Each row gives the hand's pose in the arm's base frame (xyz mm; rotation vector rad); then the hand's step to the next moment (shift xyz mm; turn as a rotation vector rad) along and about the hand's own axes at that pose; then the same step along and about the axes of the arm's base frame.
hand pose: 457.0 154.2 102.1 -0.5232 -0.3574 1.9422
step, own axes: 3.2 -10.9 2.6 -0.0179 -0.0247 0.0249
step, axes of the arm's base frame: 6.0 7.4 6.7 0.0130 -0.0065 0.0366
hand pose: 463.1 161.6 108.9 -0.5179 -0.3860 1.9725
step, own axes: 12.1 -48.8 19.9 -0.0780 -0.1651 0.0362
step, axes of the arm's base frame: 22.3 31.1 38.2 0.1379 -0.0005 0.1251
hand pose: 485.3 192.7 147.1 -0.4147 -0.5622 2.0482
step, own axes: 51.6 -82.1 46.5 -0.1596 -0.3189 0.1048
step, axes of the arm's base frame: 9.0 71.3 80.0 0.2534 -0.0164 0.2714
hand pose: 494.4 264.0 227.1 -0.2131 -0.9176 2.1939
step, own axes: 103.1 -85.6 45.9 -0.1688 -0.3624 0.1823
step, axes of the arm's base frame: -43.6 86.3 103.5 0.2534 -0.0447 0.3562
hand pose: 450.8 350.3 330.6 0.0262 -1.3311 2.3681
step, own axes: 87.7 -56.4 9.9 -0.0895 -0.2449 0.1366
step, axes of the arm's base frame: -61.0 48.1 70.3 0.1463 -0.0326 0.2533
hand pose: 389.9 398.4 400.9 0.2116 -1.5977 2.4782
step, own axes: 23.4 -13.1 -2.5 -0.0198 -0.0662 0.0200
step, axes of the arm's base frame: -19.8 9.4 15.7 0.0350 0.0069 0.0625
